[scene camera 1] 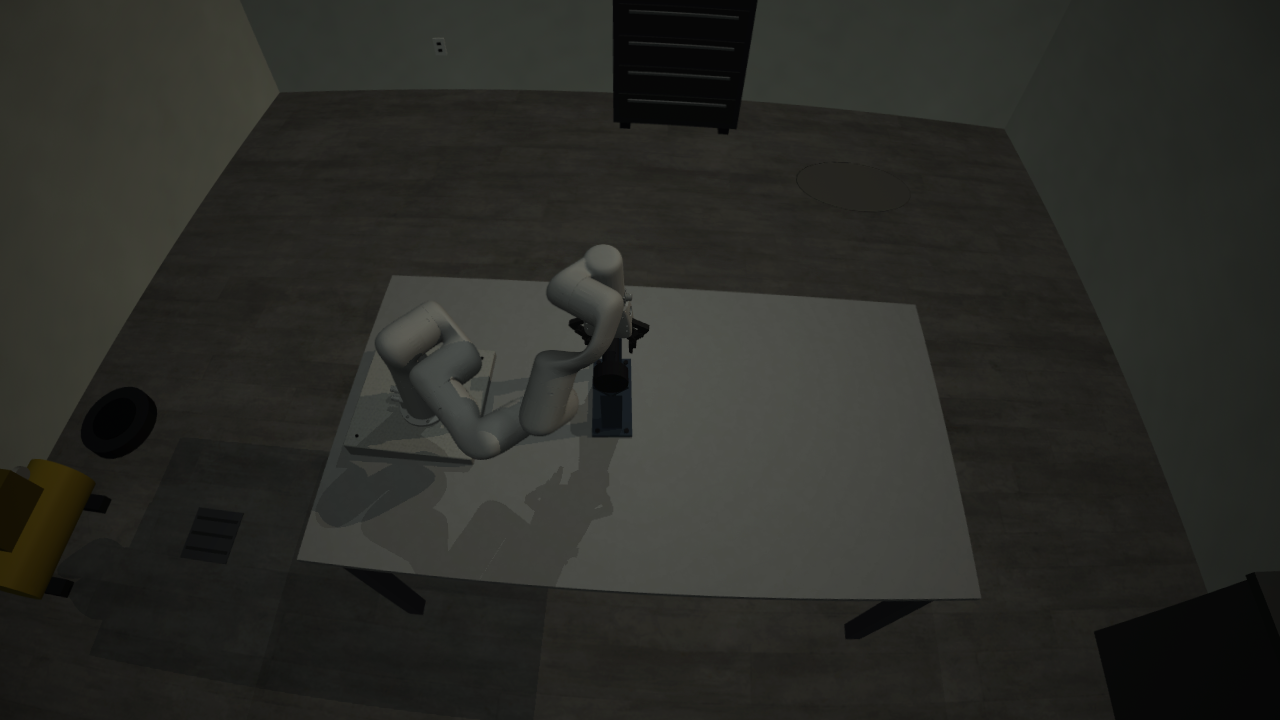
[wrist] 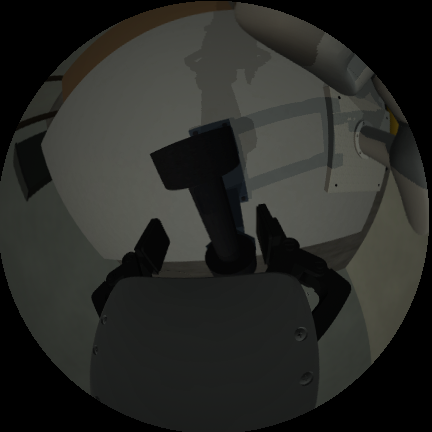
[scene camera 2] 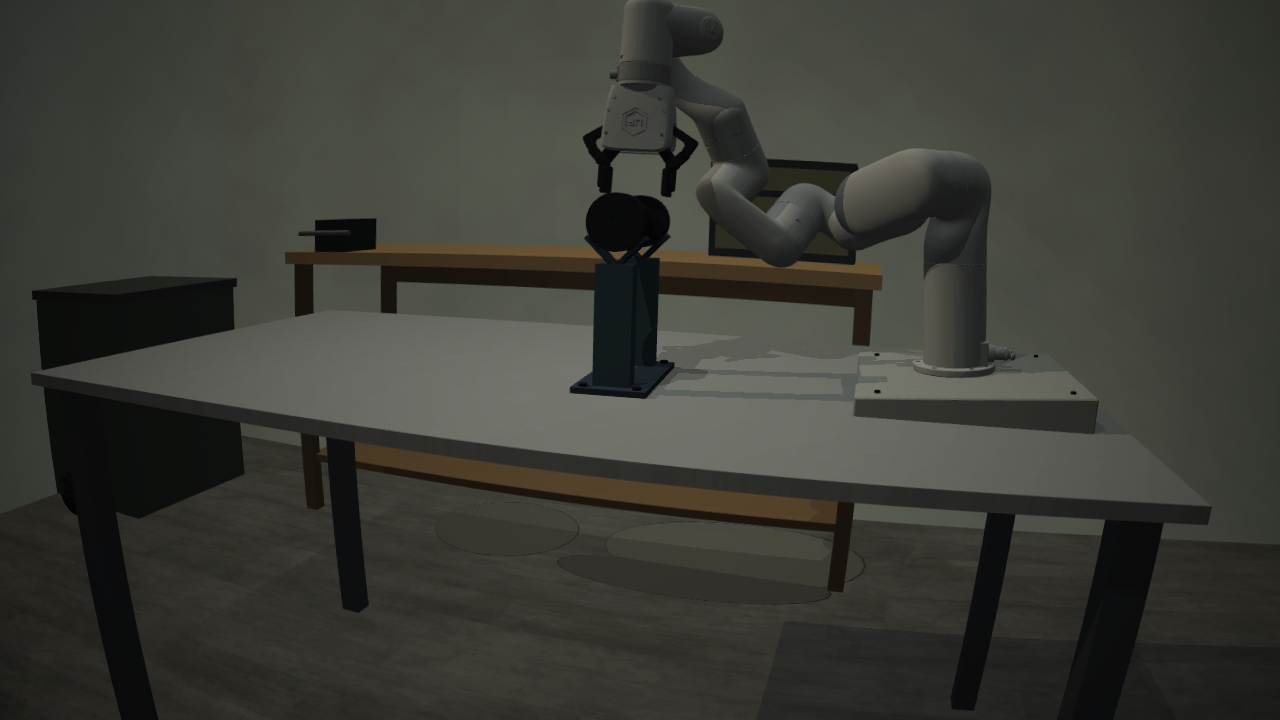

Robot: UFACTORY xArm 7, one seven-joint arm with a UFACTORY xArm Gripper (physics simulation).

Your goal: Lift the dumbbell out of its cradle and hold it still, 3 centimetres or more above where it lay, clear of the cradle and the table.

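Places are measured from the arm's base along level axes (x left, y back, z up), in millimetres.
Where they show: gripper, fingertip midpoint: (scene camera 1: 611,346) (wrist: 207,224) (scene camera 2: 635,194); arm's base at its link origin: (scene camera 1: 425,405) (wrist: 364,139) (scene camera 2: 954,369).
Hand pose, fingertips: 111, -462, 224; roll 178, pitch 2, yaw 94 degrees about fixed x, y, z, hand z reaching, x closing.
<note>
Things, the pixels of their top centre, and the offset from my fingertips, as dx, dy, dz. Level surfaces: height alone.
- black dumbbell at its top centre: (wrist: 216,243) (scene camera 2: 631,194) (scene camera 1: 610,337) +25, +5, +0
- tall dark blue cradle at its top centre: (wrist: 218,210) (scene camera 2: 630,234) (scene camera 1: 611,351) +25, +5, -56
- table at its surface level: dz -262
A black dumbbell (scene camera 1: 611,379) (scene camera 2: 614,222) (wrist: 197,159) lies level in the V-shaped arms of a tall dark blue cradle (scene camera 1: 612,426) (scene camera 2: 614,322) (wrist: 235,186) that stands on the table (scene camera 1: 769,429) (scene camera 2: 447,367) (wrist: 115,150). My gripper (scene camera 1: 609,342) (scene camera 2: 636,190) (wrist: 207,224) is open and empty, pointing down. In the second scene view its fingertips are just above the dumbbell. In the wrist view the handle runs between the two fingers' lines, slightly nearer the right finger. The far end of the dumbbell is partly hidden by the arm in the first scene view.
The arm's base plate (scene camera 1: 366,443) (scene camera 2: 975,407) (wrist: 352,165) is on the table beside the cradle. An orange-brown bench (scene camera 2: 501,255) with a black box (scene camera 2: 347,235) stands behind. A dark cabinet (scene camera 2: 134,394) stands at the left in the second scene view.
</note>
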